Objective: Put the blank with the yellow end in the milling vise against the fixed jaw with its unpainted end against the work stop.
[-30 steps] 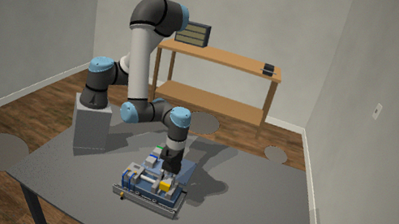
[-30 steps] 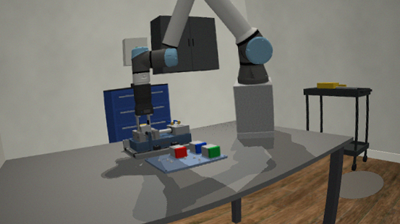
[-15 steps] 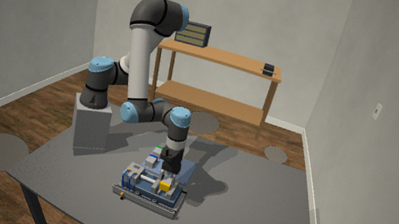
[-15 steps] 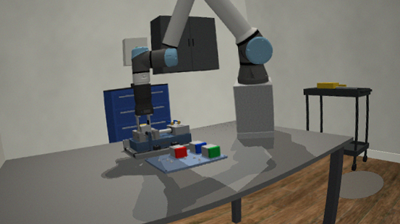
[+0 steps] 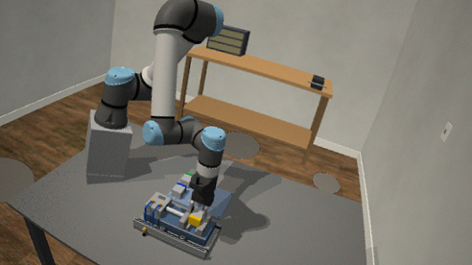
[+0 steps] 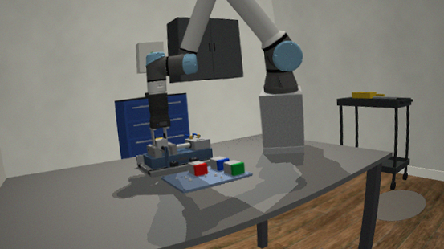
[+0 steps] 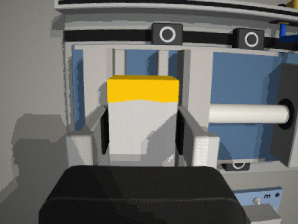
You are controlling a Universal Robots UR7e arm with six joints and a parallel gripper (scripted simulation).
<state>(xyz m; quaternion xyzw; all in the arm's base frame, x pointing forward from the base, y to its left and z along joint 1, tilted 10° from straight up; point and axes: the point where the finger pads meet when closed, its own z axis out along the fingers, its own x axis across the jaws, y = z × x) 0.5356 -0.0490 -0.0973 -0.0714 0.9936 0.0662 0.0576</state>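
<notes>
My hand is 2 cm above the yellow-ended blank. From my hand the other things lie so: hosed block (16 cm behind, 4 cm below, 2 cm to the right); then red-ended blank (16 cm to the left, 9 cm below, 9 cm behind); then work stop (5 cm to the left, 3 cm below).
</notes>
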